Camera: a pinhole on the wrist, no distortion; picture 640 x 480 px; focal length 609.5 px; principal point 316.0 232.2 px. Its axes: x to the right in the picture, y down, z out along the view. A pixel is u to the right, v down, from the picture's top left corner.
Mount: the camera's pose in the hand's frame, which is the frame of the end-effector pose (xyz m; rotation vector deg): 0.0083 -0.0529 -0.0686 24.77 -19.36 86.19
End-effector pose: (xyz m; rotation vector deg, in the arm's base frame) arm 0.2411 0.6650 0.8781 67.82 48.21 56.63
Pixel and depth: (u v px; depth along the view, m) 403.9 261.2 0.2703
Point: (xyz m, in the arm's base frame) 0.4431 0.5978 0.7698
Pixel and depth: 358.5 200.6 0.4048
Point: 0.5719 0.5909 0.7177
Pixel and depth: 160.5 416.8 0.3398
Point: 0.4419 0.4968 0.6337
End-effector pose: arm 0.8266 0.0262 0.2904 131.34 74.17 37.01
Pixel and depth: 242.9 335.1 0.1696
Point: 0.7621 0.0767 0.1438
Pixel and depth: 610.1 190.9 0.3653
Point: 1.0010 0.0661 -0.0067
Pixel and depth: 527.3 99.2 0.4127
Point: 1.0084 0.1456 -0.0419
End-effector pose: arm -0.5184 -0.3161 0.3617 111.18 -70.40 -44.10
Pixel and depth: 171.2 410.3 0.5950
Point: -0.6528 -0.1460 -0.2222
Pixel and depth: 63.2 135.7 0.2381
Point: -0.4426 -0.3115 0.0978
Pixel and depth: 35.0 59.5 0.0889
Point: -0.4299 -0.3069 0.2577
